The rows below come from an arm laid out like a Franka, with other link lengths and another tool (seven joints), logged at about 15 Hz.
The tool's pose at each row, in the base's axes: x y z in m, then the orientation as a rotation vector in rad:
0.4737 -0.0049 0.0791 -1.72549 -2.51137 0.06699
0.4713 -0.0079 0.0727 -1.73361 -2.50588 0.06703
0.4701 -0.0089 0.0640 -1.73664 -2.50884 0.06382
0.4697 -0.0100 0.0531 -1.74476 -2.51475 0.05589
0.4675 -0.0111 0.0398 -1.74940 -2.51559 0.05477
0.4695 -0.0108 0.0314 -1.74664 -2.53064 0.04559
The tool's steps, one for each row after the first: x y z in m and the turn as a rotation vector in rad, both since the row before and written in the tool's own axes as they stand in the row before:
-0.0023 -0.0027 0.0066 -0.00020 0.00020 0.00642
-0.0010 -0.0007 0.0088 -0.00412 -0.00211 0.00052
-0.0014 0.0002 0.0109 -0.00972 -0.00456 0.00212
-0.0009 -0.0014 0.0134 -0.00257 -0.00220 0.00220
-0.0008 0.0026 0.0082 -0.01093 -0.00553 -0.00710

